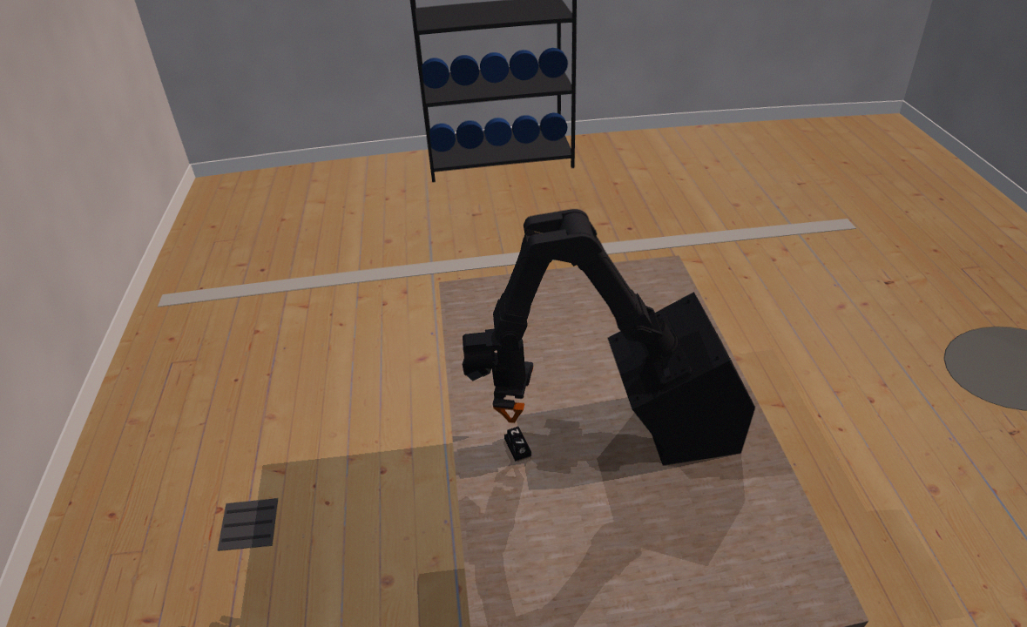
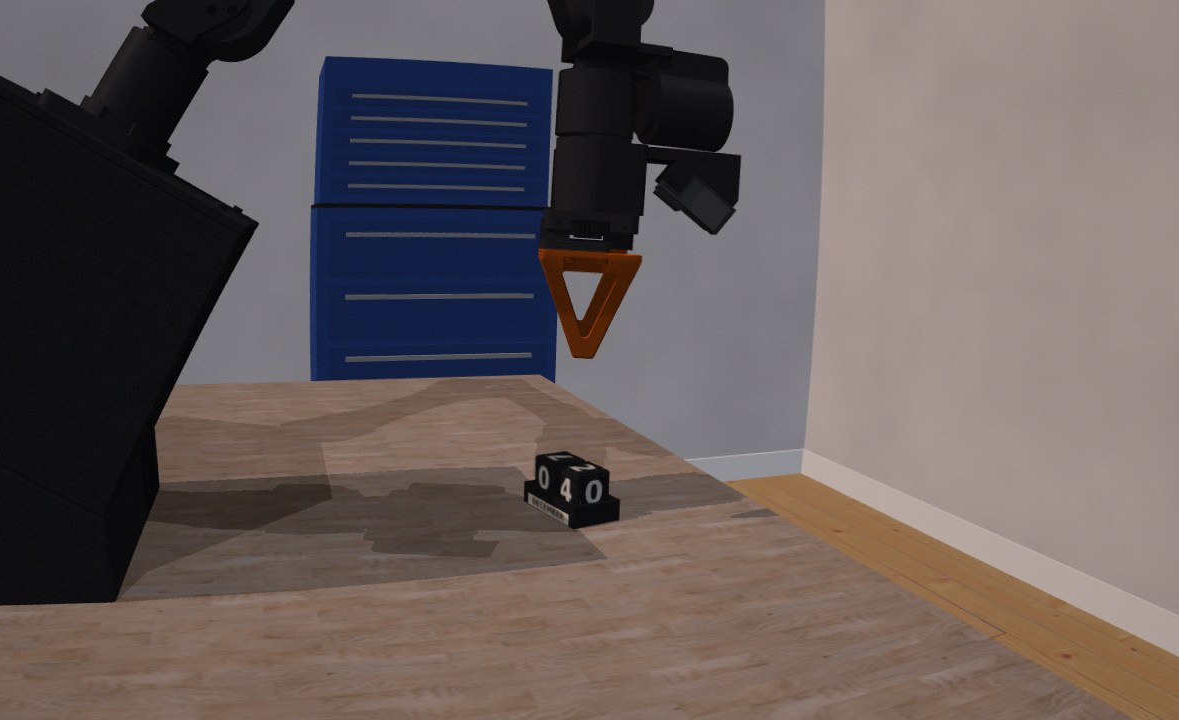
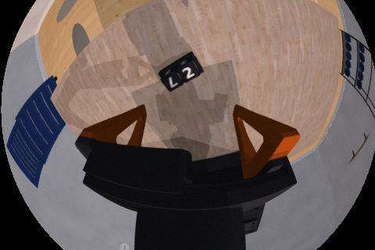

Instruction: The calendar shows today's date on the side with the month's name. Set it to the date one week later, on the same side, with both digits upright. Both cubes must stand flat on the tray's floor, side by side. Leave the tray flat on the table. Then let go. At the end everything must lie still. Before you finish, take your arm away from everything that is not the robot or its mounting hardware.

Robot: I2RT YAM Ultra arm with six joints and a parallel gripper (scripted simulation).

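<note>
My hand is 2 cm to the right of the black tray and 13 cm above it.
</note>
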